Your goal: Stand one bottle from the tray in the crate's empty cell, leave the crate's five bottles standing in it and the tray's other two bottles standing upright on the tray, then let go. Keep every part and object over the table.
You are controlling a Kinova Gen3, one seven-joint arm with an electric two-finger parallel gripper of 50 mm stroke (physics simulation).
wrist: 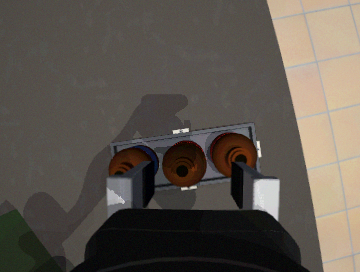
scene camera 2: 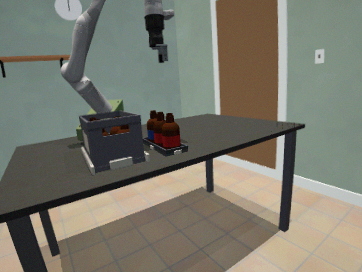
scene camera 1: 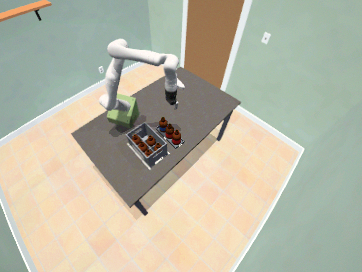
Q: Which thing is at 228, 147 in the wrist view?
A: A red-labelled bottle.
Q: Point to a red-labelled bottle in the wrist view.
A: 184, 164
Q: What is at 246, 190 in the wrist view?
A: My gripper.
